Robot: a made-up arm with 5 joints. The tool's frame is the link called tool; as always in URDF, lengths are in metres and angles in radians. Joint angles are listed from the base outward. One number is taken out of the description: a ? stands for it. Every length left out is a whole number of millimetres.
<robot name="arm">
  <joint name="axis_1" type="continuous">
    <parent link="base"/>
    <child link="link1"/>
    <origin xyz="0.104 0 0.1" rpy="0 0 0"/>
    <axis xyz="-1 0 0"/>
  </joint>
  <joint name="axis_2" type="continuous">
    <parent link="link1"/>
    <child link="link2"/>
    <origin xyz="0 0.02 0.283" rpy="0 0 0"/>
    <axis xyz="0 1 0"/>
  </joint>
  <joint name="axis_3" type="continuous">
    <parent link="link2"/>
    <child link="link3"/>
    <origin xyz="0.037 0 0.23" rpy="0 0 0"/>
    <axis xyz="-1 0 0"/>
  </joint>
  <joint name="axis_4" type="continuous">
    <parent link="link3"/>
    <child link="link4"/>
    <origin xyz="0 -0.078 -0.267" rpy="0 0 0"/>
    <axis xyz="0 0 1"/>
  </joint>
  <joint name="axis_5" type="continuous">
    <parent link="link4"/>
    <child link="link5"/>
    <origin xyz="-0.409 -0.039 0" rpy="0 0 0"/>
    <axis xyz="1 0 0"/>
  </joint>
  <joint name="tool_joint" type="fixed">
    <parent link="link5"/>
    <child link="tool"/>
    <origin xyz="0 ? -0.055" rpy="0 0 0"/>
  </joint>
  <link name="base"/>
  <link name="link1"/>
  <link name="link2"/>
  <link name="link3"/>
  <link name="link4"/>
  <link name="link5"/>
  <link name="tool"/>
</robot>
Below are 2 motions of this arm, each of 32 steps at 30 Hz.
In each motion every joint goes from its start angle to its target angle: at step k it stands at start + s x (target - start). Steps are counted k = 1, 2, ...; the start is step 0. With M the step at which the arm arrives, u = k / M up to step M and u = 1 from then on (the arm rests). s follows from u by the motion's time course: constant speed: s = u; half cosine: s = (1 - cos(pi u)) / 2; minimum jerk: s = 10 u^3 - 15 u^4 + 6 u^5.
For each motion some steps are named. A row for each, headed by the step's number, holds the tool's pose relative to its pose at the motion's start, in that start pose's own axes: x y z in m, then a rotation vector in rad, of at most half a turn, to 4 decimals.
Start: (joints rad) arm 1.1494 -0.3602 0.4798 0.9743 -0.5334
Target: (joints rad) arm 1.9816 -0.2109 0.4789 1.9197 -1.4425
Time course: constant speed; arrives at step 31
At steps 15, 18, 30, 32:
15: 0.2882 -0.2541 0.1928 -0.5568 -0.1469 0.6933
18: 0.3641 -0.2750 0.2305 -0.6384 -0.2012 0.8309
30: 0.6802 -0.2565 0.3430 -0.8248 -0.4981 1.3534
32: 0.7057 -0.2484 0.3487 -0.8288 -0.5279 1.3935

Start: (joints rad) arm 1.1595 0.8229 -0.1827 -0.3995 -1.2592
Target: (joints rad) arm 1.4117 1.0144 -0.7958 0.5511 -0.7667
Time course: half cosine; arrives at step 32
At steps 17, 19, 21, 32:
17: 0.0462 0.0494 -0.0753 0.5044 -0.3062 0.2543
19: 0.0600 0.0721 -0.0830 0.5980 -0.3580 0.2903
21: 0.0741 0.0971 -0.0880 0.6864 -0.4075 0.3215
32: 0.1215 0.1858 -0.0877 0.9410 -0.5589 0.3976

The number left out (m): -0.097
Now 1 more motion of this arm.
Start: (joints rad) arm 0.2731 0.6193 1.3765 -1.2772 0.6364
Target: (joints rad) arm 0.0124 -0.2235 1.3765 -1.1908 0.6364
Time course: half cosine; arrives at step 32
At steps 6, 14, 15, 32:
6: -0.0101 0.0058 -0.0152 0.0298 -0.0276 -0.0543
14: -0.0456 0.0358 -0.0709 0.1340 -0.1262 -0.2660
15: -0.0506 0.0415 -0.0790 0.1487 -0.1405 -0.2992
32: -0.0939 0.1221 -0.1626 0.2870 -0.2894 -0.6893

